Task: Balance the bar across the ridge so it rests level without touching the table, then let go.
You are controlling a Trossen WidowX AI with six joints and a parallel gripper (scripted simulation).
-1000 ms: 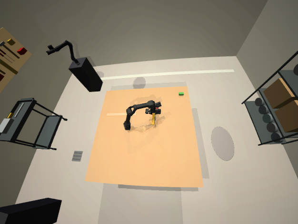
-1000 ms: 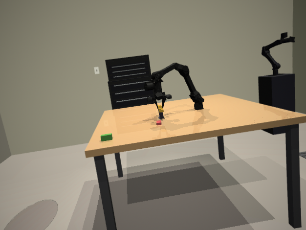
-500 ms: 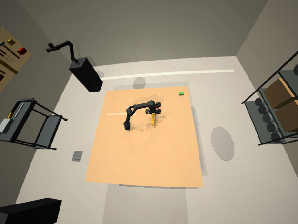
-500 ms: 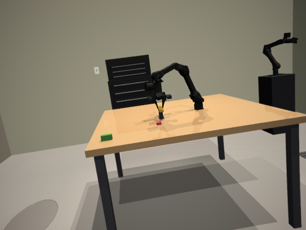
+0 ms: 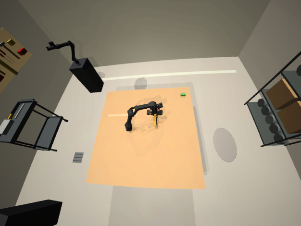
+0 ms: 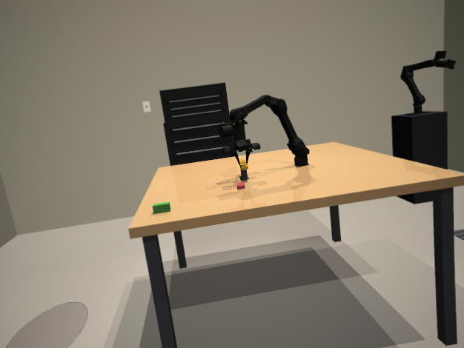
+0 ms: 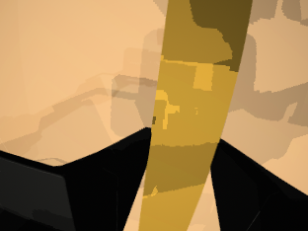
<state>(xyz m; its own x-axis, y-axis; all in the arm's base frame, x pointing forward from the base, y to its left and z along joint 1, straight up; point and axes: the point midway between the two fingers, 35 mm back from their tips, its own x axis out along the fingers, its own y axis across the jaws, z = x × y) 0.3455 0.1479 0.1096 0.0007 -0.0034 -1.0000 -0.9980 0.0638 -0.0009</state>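
Right now my gripper tip is 30 mm to the left of the yellow bar. Also, from my gripper tip: green block (390 mm ahead, 350 mm to the left, 60 mm below); then red block (40 mm ahead, 150 mm to the left, 70 mm below).
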